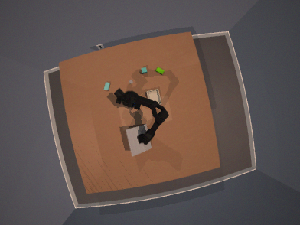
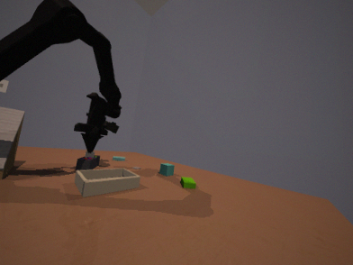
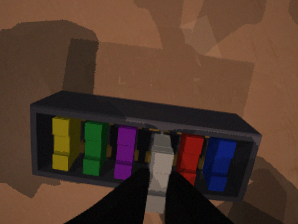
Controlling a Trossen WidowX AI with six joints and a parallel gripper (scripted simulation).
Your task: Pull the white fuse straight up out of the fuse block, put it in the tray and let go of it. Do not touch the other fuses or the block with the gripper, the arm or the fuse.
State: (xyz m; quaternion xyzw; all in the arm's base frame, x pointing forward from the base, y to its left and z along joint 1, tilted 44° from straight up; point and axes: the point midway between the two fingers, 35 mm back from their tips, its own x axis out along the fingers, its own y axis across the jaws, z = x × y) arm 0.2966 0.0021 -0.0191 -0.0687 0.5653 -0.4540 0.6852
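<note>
My gripper tip is now 200 mm to the left of the pale tray and 60 mm above it. The rest, counted from my gripper tip: teal cube 240 mm ahead, 180 mm to the right, 40 mm below; white fuse 10 mm below; flat teal piece 200 mm ahead, 160 mm to the left, 50 mm below.
</note>
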